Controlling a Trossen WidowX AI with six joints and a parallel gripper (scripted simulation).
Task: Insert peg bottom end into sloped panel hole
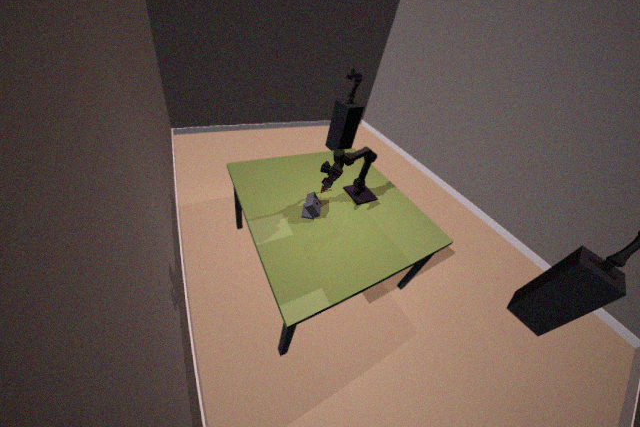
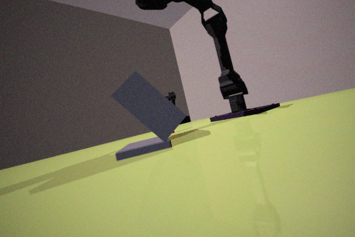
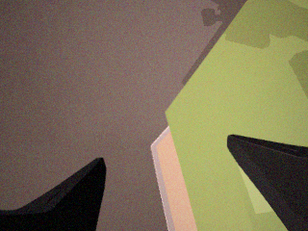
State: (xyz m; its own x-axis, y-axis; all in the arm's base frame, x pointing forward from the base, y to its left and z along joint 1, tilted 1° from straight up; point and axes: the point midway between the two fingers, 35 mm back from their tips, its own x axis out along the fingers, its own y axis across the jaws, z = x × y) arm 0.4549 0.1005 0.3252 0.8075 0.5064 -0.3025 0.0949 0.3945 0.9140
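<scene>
My gripper tip is 280 mm above the red square peg, 260 mm to the left of it and 240 mm past it. The rest, counted from my gripper tip: grey-blue sloped panel: 260 mm below, 120 mm to the right, 50 mm behind.
</scene>
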